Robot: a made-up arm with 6 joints. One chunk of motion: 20 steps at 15 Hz.
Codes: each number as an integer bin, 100 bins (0 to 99) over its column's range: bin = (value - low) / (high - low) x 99, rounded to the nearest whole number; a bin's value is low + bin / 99 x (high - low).
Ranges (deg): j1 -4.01..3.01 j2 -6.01..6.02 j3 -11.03..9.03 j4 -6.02..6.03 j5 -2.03..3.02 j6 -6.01..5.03
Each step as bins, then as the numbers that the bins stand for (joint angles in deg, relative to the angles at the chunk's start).
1 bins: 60 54 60 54 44 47
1 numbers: 0.24 0.55 1.13 0.55 0.21 -0.77
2 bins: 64 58 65 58 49 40
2 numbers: 0.53 1.04 2.14 1.04 0.47 -1.55
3 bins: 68 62 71 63 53 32
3 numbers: 0.81 1.52 3.36 1.65 0.67 -2.44
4 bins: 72 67 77 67 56 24
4 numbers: 1.10 2.13 4.57 2.14 0.83 -3.33
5 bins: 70 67 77 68 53 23
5 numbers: 0.95 2.13 4.57 2.26 0.67 -3.45
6 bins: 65 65 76 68 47 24
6 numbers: 0.60 1.89 4.37 2.26 0.37 -3.33
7 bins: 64 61 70 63 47 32
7 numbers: 0.53 1.40 3.15 1.65 0.37 -2.44
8 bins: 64 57 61 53 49 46
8 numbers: 0.53 0.92 1.33 0.43 0.47 -0.88
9 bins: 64 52 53 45 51 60
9 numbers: 0.53 0.31 -0.29 -0.54 0.57 0.68
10 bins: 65 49 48 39 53 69
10 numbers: 0.60 -0.06 -1.30 -1.27 0.67 1.68
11 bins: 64 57 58 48 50 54
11 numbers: 0.53 0.92 0.72 -0.18 0.52 0.01
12 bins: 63 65 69 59 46 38
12 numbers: 0.46 1.89 2.95 1.16 0.32 -1.77
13 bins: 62 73 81 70 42 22
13 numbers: 0.39 2.86 5.38 2.50 0.11 -3.56
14 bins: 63 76 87 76 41 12
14 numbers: 0.46 3.23 6.60 3.23 0.06 -4.67
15 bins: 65 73 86 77 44 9
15 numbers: 0.60 2.86 6.40 3.35 0.21 -5.01
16 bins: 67 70 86 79 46 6
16 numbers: 0.74 2.50 6.40 3.60 0.32 -5.34
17 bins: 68 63 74 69 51 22
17 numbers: 0.81 1.65 3.96 2.38 0.57 -3.56
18 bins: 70 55 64 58 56 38
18 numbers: 0.95 0.67 1.94 1.04 0.83 -1.77
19 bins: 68 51 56 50 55 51
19 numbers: 0.81 0.19 0.32 0.07 0.78 -0.32
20 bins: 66 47 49 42 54 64
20 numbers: 0.67 -0.30 -1.10 -0.91 0.72 1.13
